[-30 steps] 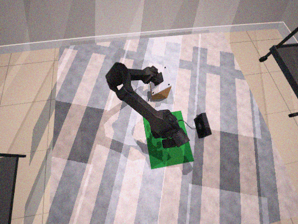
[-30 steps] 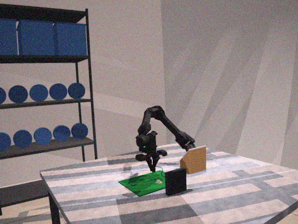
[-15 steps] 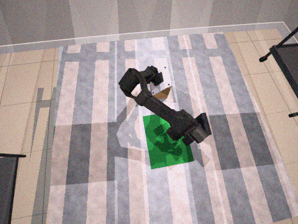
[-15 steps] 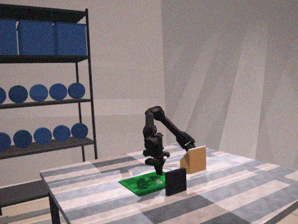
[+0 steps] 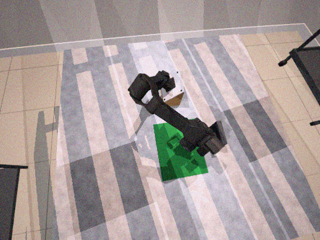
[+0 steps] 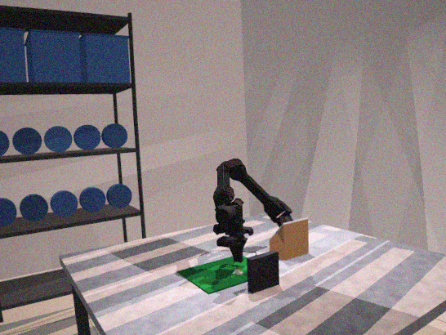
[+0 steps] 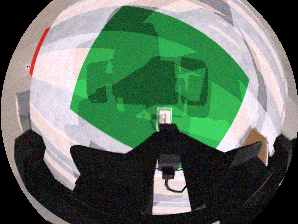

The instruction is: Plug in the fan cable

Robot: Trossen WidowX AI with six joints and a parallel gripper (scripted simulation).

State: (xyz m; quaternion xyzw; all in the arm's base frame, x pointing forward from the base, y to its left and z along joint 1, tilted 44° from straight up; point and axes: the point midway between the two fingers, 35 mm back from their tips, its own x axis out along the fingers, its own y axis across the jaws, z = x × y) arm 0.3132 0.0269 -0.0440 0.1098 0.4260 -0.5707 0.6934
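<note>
Now: gripper tip 6 cm above the pale plug. Also, from my gripper tip: green board (8 cm below, 4 cm to the right, 2 cm ahead); then black fan (15 cm to the left, 1 cm below, 1 cm behind).
</note>
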